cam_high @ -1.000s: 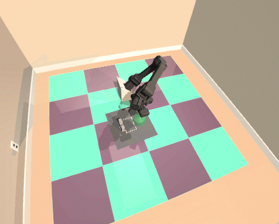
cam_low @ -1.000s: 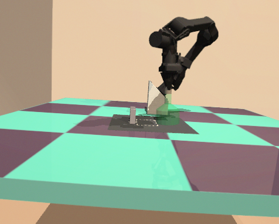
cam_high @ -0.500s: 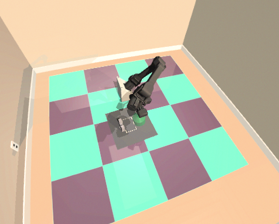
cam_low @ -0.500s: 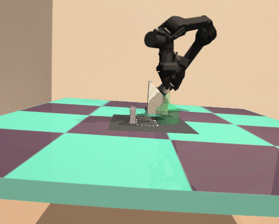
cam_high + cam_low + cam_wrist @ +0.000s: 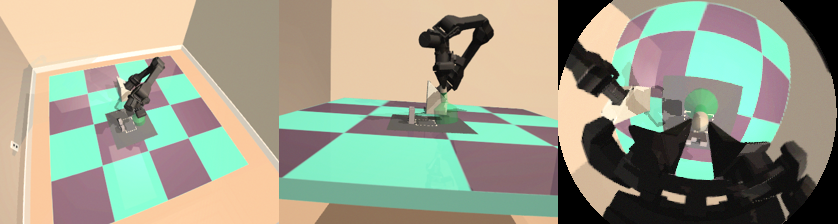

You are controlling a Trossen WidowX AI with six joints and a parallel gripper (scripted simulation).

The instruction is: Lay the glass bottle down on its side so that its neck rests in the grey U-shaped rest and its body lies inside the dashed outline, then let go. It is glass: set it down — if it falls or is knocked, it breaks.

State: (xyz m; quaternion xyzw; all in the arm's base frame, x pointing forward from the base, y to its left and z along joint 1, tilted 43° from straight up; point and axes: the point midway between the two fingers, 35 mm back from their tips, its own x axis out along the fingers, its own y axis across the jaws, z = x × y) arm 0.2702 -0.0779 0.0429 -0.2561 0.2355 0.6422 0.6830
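Right now my gripper tip is 5 cm above the green glass bottle and 1 cm to the right of it. From my gripper tip the other things lie so: dark grey mat 14 cm below, 5 cm to the right.
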